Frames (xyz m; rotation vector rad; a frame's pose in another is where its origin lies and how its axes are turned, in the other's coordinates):
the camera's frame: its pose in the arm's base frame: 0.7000 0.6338 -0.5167 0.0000 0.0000 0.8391
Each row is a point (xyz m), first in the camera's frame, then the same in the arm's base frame.
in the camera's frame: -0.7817 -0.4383 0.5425
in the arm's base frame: 0.5038 -0.2407 0.0258
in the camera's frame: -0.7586 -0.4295 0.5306
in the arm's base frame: 0.5127 -0.2176 0.0139
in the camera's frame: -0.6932 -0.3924 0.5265
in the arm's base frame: 0.5288 -0.1441 0.0098
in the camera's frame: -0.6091 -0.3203 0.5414
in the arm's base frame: 0.5314 -0.0334 0.0247
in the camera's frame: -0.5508 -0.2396 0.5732
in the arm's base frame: 0.5103 0.0639 0.0565
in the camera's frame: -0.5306 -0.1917 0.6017
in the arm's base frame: 0.4881 0.1109 0.0850
